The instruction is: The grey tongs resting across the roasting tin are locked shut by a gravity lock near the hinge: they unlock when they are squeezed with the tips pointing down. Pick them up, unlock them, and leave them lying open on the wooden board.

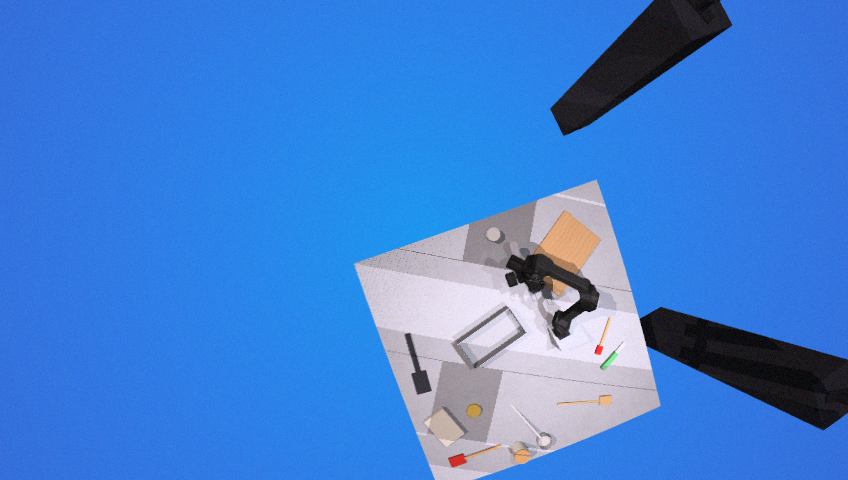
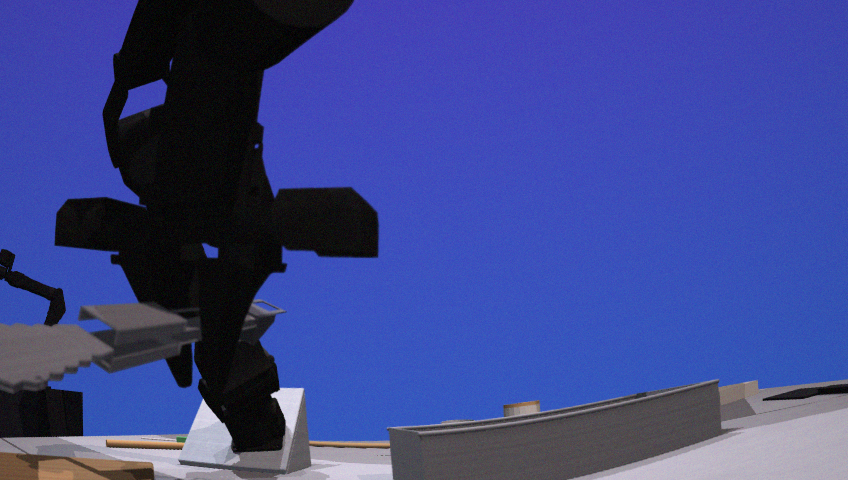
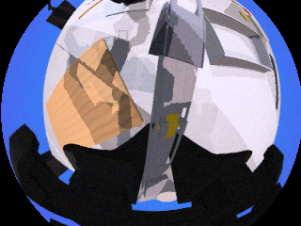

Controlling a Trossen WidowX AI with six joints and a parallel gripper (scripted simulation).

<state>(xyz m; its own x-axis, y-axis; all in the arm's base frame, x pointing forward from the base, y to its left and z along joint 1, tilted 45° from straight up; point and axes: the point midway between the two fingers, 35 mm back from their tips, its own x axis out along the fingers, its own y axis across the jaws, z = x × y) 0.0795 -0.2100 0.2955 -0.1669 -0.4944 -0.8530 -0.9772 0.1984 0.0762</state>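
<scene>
My gripper tip is now 40 mm below the yellow lock piece, 20 mm to the right of it and 10 mm short of it. From my gripper tip the other things lie so: black spatula (650 mm ahead, 220 mm to the left, 80 mm below); then grey roasting tin (250 mm ahead, 220 mm to the left, 60 mm below); then wooden board (250 mm behind, 80 mm below, 10 mm to the left).
</scene>
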